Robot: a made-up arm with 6 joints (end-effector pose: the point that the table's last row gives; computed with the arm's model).
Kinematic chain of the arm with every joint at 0, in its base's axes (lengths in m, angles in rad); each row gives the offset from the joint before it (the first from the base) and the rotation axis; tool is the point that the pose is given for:
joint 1: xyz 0 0 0.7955 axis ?
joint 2: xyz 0.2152 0 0 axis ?
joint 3: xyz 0 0 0.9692 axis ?
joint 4: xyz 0 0 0.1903 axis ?
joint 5: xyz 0.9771 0 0 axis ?
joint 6: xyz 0.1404 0 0 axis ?
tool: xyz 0 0 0
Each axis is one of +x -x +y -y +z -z.
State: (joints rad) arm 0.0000 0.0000 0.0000 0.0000 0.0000 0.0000
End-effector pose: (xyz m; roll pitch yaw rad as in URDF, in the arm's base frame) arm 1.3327 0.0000 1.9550 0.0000 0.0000 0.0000
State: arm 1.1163 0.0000 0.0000 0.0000 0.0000 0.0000
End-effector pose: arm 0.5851 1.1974 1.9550 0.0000 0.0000 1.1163
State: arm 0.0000 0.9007 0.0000 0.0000 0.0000 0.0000
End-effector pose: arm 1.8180 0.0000 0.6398 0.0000 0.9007 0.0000
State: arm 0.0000 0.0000 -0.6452 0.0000 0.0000 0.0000
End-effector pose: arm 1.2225 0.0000 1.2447 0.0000 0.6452 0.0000
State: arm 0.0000 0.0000 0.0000 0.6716 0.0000 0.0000
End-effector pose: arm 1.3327 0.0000 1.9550 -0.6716 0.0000 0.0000
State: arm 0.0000 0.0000 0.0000 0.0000 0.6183 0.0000
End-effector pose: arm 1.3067 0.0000 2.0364 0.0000 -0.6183 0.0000
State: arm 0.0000 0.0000 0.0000 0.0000 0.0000 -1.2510
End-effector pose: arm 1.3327 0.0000 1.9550 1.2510 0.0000 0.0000
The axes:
joint 1: +z
joint 2: +y
joint 3: -y
joint 4: -x
joint 5: -y
joint 6: -x

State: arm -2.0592 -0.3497 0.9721 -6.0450 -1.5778 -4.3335
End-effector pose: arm -0.0628 -0.0476 2.6653 -2.0097 0.2488 -2.3051
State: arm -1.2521 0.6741 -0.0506 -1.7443 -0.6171 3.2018
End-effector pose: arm 0.6315 -1.6586 0.9820 -1.0455 0.4846 -0.5522
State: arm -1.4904 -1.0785 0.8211 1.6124 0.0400 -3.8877
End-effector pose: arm -0.0891 1.1762 2.2497 -0.7491 -1.2413 1.5274
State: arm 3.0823 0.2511 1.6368 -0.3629 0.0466 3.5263
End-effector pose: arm -0.4676 0.0301 2.8687 -3.0482 -1.4283 2.9656
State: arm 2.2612 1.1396 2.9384 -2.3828 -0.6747 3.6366
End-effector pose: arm -0.4303 0.4262 2.2018 2.4385 -0.7185 -1.4880
